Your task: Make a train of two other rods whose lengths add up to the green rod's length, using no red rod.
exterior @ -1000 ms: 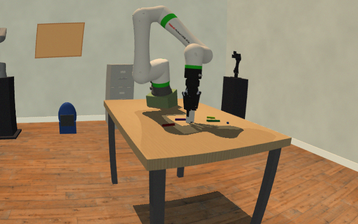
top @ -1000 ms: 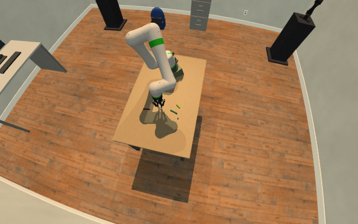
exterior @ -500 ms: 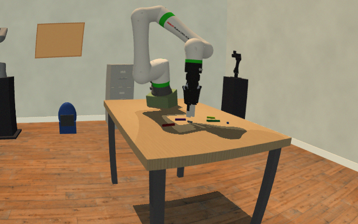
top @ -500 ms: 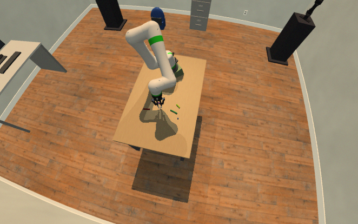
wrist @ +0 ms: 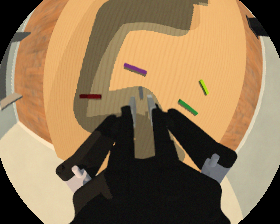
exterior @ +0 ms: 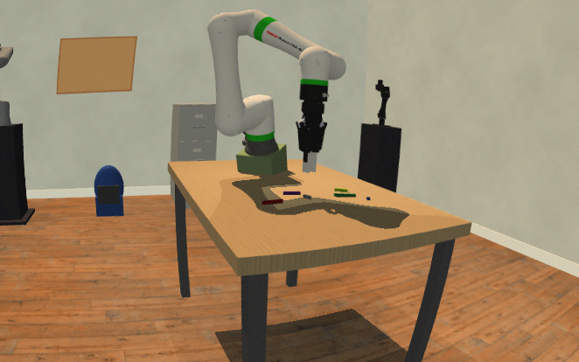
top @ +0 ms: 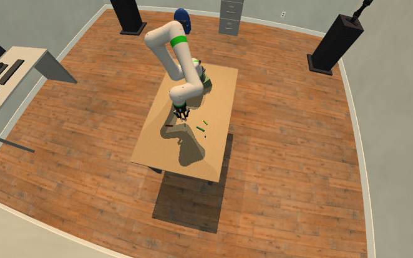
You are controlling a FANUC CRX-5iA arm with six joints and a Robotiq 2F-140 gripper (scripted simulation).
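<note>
The lime rod is 6 cm behind my hand, 18 cm to the left of it and 12 cm below it. Round my hand: red rod 4 cm ahead, 14 cm to the right, 12 cm below; then purple rod 6 cm behind, 3 cm to the right, 12 cm below; then grey rod 12 cm below.
</note>
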